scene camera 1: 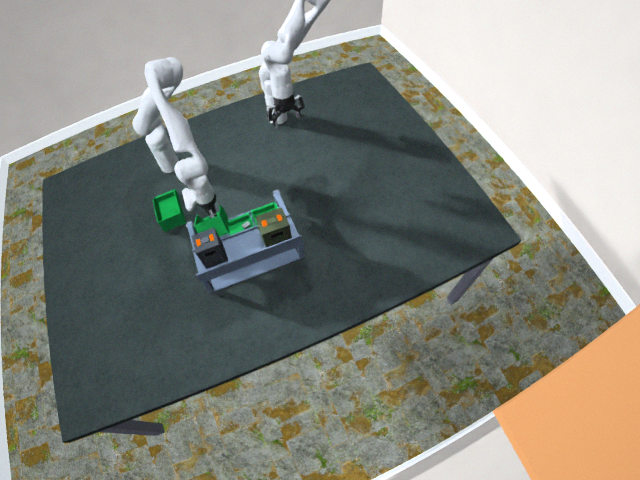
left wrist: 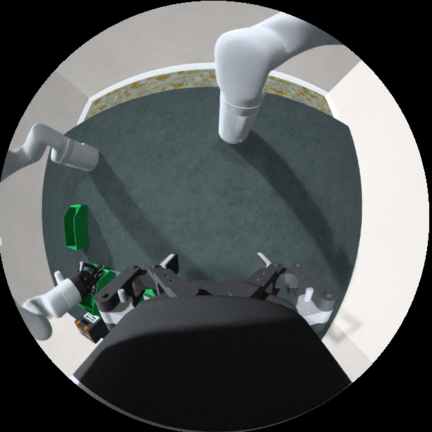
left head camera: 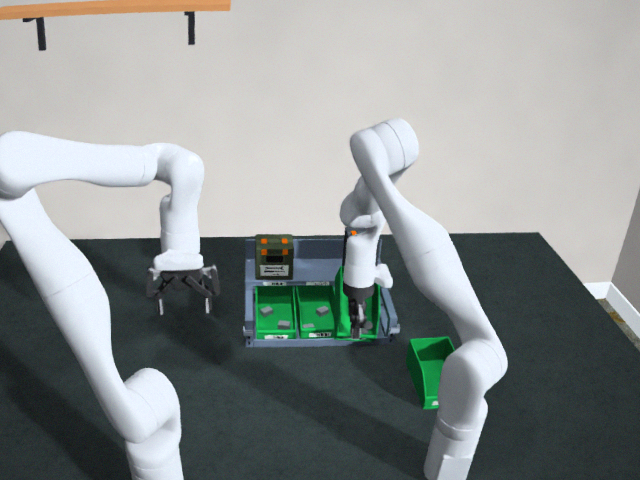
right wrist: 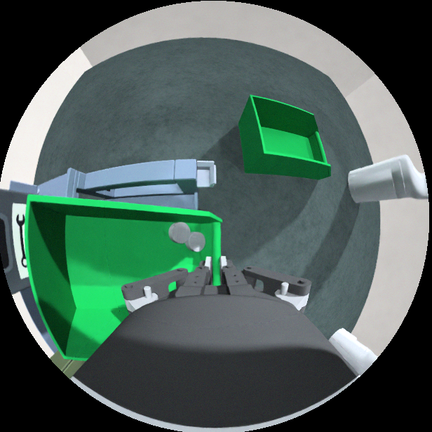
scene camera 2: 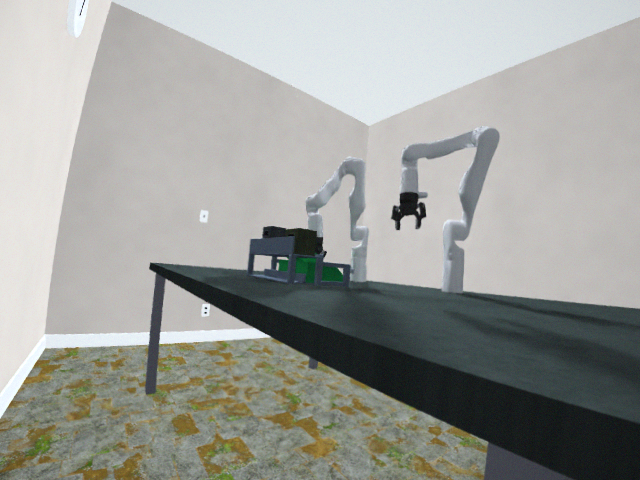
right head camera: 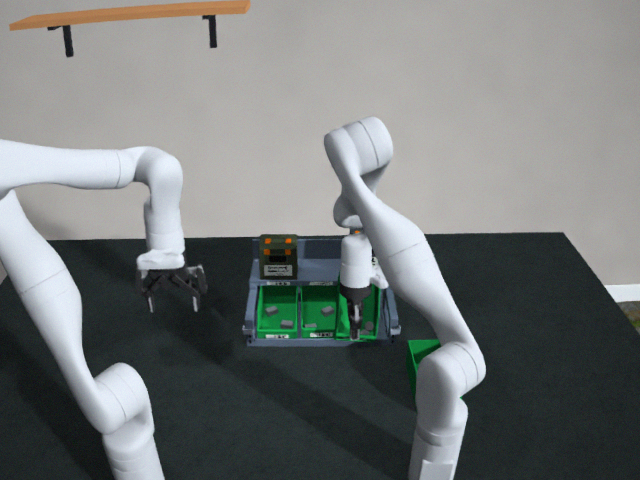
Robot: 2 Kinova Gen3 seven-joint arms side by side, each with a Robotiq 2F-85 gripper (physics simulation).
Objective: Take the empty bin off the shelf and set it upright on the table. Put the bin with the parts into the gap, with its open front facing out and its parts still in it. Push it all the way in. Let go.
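Pixels of known places: left gripper, fingertip midpoint: [scene camera 1: 287,121] [left head camera: 184,311] [scene camera 2: 407,229] [right head camera: 174,309]; right gripper, fingertip midpoint: [scene camera 1: 214,216] [left head camera: 354,337] [right head camera: 354,338]; left arm's base, link origin: [scene camera 1: 278,118] [scene camera 2: 451,292]; right arm's base, link origin: [scene camera 1: 170,165] [left head camera: 445,470] [scene camera 2: 356,281] [right head camera: 430,476].
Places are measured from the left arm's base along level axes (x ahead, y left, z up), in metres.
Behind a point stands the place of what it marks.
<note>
The bin with the parts [left head camera: 373,304] {x 0.506, y -0.529, z 0.090 m} [scene camera 1: 219,222] {x 0.561, y -0.456, z 0.164 m} [right wrist: 90,250] is at the right-hand gap of the blue-grey shelf [left head camera: 312,268] {x 0.676, y -0.399, z 0.102 m} [scene camera 1: 242,252]. It is tilted, its back raised and its low open front down and facing out. Two grey round parts [right wrist: 188,237] lie near its front lip. My right gripper [left head camera: 355,334] {x 0.436, y -0.467, z 0.043 m} [right wrist: 215,263] is shut on that lip. The empty bin [left head camera: 431,356] {x 0.367, y -0.652, z 0.016 m} [scene camera 1: 169,206] {x 0.254, y -0.632, z 0.003 m} [right wrist: 287,142] stands upright on the table, right of the shelf in the left head view. My left gripper [left head camera: 184,307] {x 0.304, y -0.064, z 0.245 m} [scene camera 2: 408,224] {x 0.304, y -0.064, z 0.245 m} [left wrist: 215,262] is open and empty, high above the table.
Two green bins [left head camera: 275,299] {x 0.650, y -0.295, z 0.024 m} [left head camera: 316,299] {x 0.649, y -0.410, z 0.017 m} with grey parts fill the left and middle places. An olive case [left head camera: 274,258] {x 0.627, y -0.288, z 0.169 m} [scene camera 1: 273,229] {x 0.701, y -0.301, z 0.197 m} and a dark case [scene camera 1: 209,250] {x 0.681, y -0.522, z 0.212 m} stand on the upper deck, the dark one behind the tilted bin. A wooden wall shelf [left head camera: 113,7] hangs at the back.
</note>
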